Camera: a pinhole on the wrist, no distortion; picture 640 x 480 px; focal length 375.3 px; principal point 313.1 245.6 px. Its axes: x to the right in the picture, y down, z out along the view. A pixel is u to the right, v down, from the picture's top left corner.
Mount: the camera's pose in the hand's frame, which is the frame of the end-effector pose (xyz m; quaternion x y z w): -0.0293 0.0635 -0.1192 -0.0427 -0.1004 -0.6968 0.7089
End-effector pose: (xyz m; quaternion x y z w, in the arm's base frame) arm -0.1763 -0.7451 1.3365 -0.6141 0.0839 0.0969 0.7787
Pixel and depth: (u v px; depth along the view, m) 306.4 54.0 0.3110
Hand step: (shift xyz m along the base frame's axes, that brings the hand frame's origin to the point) -0.2367 0.1847 -0.0269
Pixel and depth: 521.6 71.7 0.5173
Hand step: -0.2629 0.3711 0.2885
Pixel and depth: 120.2 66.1 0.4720
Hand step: -0.3816 0.3415 -0.2293
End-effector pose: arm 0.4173 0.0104 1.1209 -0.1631 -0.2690 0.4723 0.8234
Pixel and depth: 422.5 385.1 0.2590
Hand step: -0.1050 0.0639 0.1158
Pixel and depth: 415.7 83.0 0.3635
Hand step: -0.2576 -0.1654 0.1145
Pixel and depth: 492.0 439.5 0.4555
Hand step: -0.1265 0.1262 0.3872
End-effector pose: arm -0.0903 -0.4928 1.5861 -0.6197 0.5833 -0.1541 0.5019
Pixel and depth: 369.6 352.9 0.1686
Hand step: 0.0017 0.0332 -0.0854
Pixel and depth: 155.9 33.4 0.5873
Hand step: -0.0533 0.6043 -0.3393
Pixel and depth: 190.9 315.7 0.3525
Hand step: 0.0213 0.1320 -0.2943
